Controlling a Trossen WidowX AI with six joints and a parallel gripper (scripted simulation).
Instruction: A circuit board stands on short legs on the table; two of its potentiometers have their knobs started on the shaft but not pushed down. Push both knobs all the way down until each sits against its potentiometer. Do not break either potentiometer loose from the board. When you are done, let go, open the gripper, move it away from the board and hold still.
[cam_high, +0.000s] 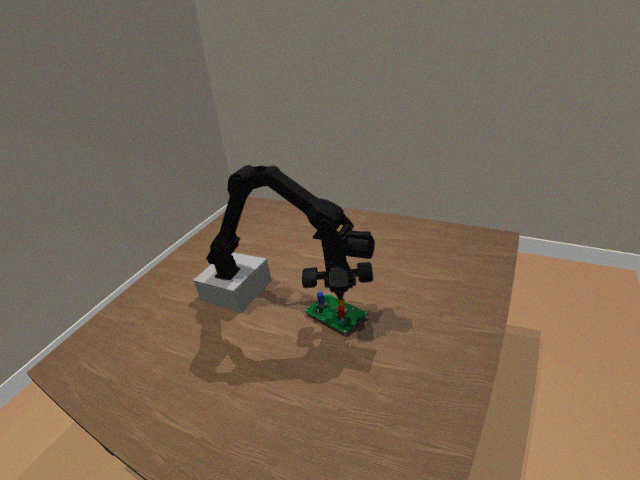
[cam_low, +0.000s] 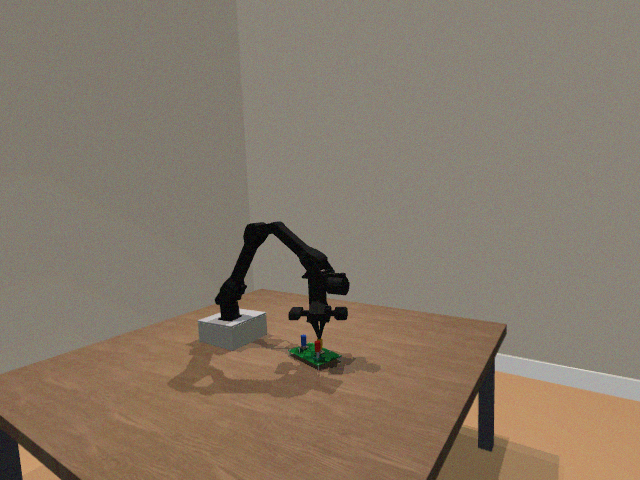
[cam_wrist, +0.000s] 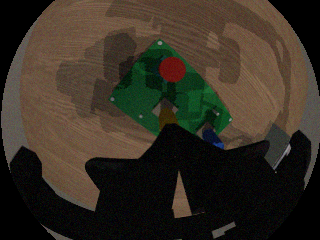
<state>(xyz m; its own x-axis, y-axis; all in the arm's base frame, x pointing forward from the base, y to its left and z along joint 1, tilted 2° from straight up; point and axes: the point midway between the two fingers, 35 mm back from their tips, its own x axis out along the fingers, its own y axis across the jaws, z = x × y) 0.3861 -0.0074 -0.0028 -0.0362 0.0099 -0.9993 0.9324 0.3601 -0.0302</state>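
Right now my gripper tip is 2 cm above the orange knob. From my gripper tip the other things lie so: blue knob 7 cm behind, 1 cm to the left, 2 cm below.
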